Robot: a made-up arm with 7 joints. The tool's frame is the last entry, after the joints.
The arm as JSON. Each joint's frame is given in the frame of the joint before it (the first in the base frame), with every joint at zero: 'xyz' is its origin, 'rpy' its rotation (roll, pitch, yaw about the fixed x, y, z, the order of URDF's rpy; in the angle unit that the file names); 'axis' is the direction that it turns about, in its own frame. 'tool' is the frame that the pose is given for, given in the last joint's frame.
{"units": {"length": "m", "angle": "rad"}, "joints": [
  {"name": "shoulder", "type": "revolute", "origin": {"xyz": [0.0, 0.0, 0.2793], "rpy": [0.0, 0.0, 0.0]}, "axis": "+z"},
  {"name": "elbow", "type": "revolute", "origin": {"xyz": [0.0, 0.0, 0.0], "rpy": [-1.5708, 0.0, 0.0]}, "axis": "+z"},
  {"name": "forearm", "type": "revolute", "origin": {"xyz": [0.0, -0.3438, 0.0], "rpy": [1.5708, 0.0, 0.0]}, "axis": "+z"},
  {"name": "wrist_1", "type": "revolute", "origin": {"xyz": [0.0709, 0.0, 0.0], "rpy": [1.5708, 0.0, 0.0]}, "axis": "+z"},
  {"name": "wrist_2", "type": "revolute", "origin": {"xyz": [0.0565, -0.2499, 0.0], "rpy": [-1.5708, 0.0, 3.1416]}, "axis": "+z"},
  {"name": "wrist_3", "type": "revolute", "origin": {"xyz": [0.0, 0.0, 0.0], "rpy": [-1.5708, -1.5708, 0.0]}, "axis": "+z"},
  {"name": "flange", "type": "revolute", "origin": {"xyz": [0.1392, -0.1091, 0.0], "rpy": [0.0, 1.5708, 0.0]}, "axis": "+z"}
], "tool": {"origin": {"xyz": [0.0, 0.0, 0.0], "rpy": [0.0, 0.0, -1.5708]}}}
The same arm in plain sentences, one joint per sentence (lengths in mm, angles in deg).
The arm has seven revolute joints in a row. What follows holds with every joint at zero, and every direction is one of the base frame's. The first joint lies 279.3 mm along +z from the base frame's origin and turns about +z. The second joint lies at the same point as the first joint and turns about +y. The third joint lies 343.8 mm along +z from the second joint and turns about +z. The fourth joint lies 70.9 mm along +x from the third joint and turns about -y. The fifth joint lies 56.5 mm along +x and 249.9 mm along -z from the fourth joint and turns about -z. The sixth joint lies at the same point as the fifth joint and turns about +y. The seventh joint lies 109.1 mm along +x and 139.2 mm along -z from the sixth joint and turns about -z. The tool frame, which is the frame that the pose is given for, lies at the same point as the seventh joint; its axes are the base frame's turned by roll -180, pitch 0 and yaw 0 deg (as in URDF: about the fixed x, then y, then z).
